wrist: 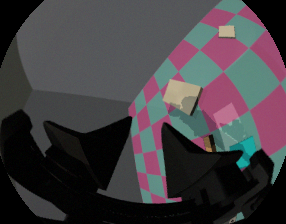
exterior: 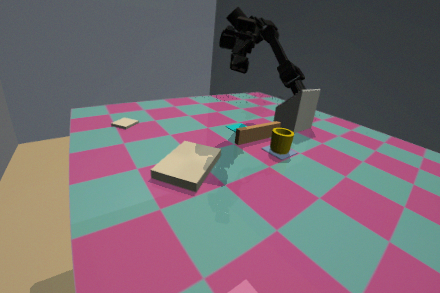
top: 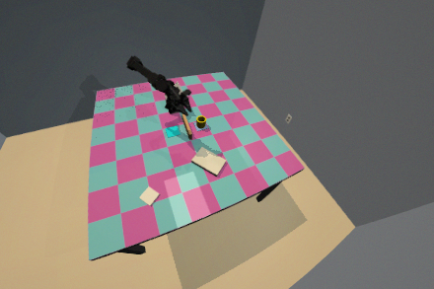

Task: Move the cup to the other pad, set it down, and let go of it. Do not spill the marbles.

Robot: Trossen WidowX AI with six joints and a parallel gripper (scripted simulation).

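Right now the yellow cup is 130 mm behind my gripper tip, 140 mm to the left of it and 240 mm below it. The rest, counted from my gripper tip: wooden bar (140 mm behind, 30 mm to the left, 260 mm below); beige slab (180 mm ahead, 50 mm to the left, 270 mm below); red marble (110 mm behind, 140 mm to the left, 260 mm below).
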